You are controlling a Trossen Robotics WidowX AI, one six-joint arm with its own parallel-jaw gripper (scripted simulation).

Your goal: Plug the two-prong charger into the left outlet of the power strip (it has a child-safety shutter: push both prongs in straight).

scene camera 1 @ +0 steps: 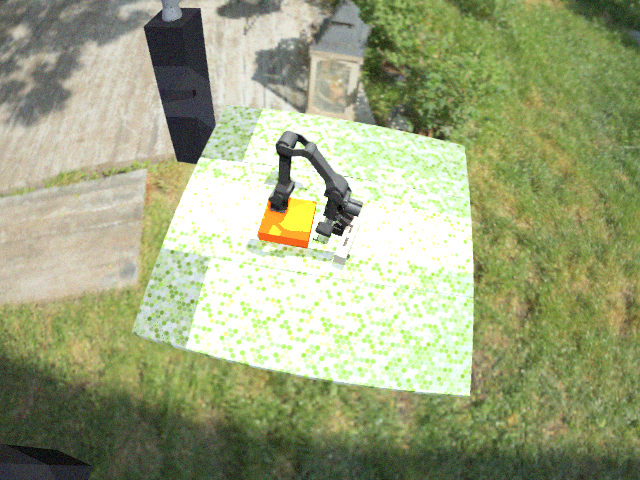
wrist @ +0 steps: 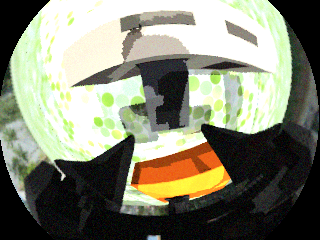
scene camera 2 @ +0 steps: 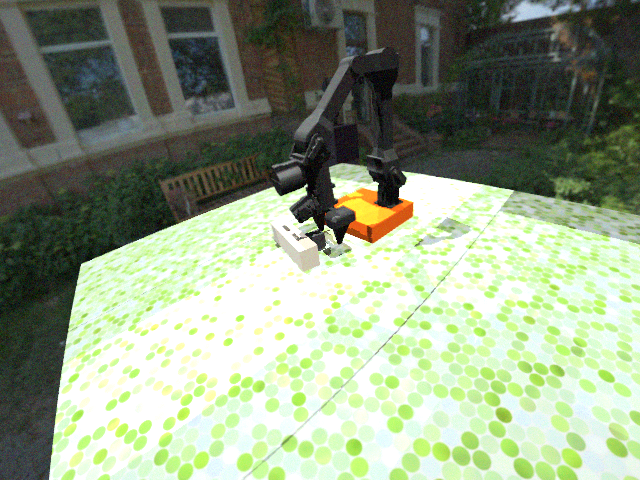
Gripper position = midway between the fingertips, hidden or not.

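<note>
Nothing is held in my gripper (scene camera 2: pixel 330 237), which is open. The wrist view gives me another look at my gripper (wrist: pixel 168 133), and a dark charger (wrist: pixel 165 83) is there to be seen too.
</note>
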